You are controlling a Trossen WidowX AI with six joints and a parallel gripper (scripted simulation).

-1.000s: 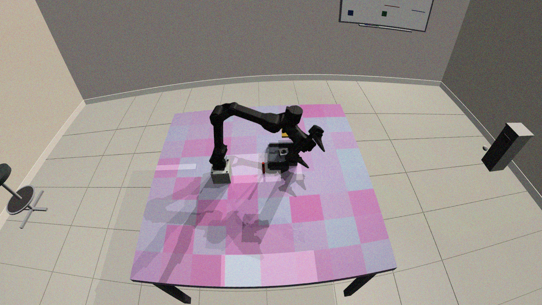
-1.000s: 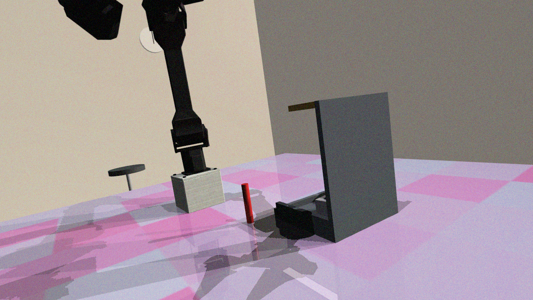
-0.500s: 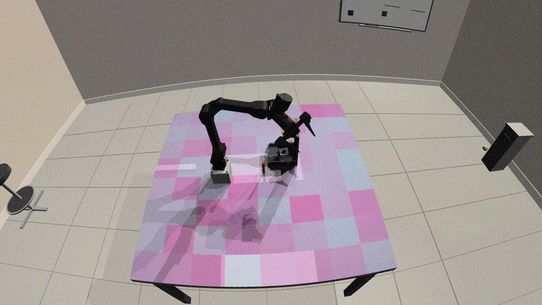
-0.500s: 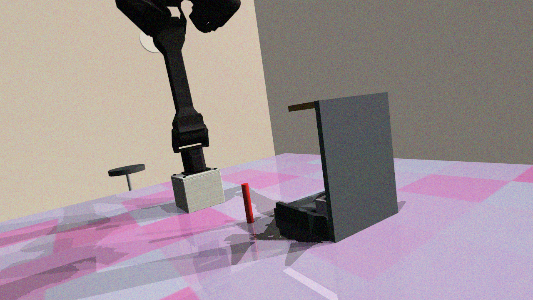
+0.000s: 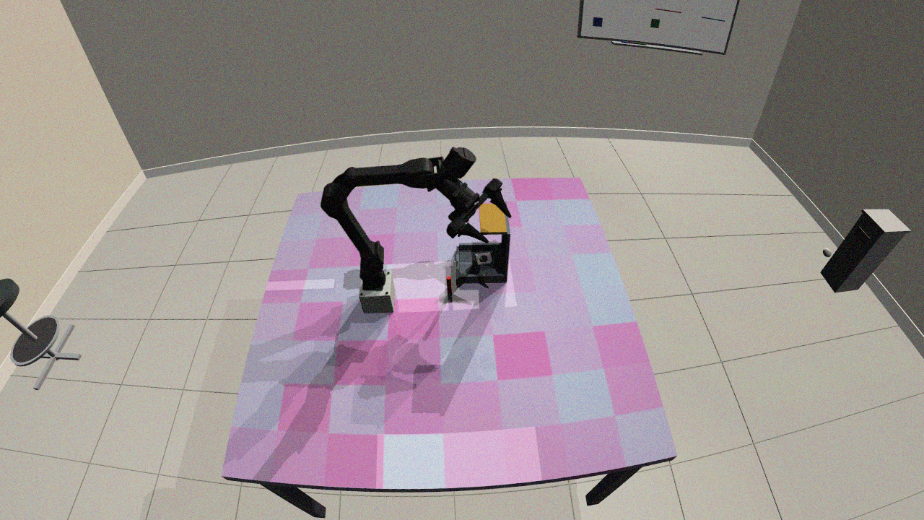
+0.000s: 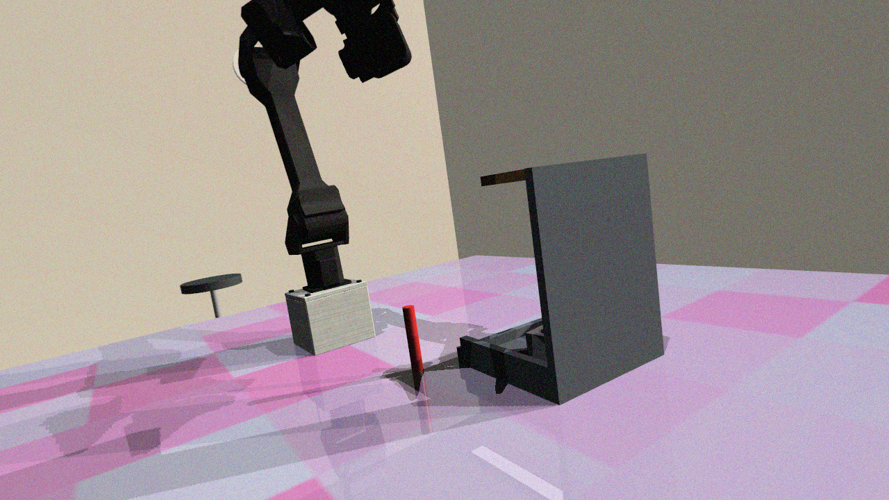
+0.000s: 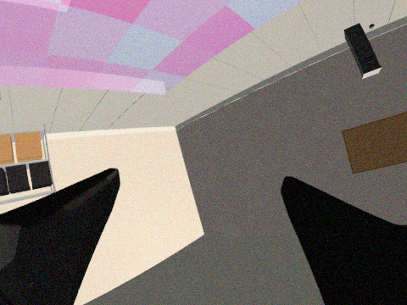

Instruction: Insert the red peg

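My gripper tip is now 33 cm above the red peg, 15 cm past it and 9 cm to the right of it. From my gripper tip the other things lie so: orange roof (22 cm to the left, 15 cm below, 1 cm behind).
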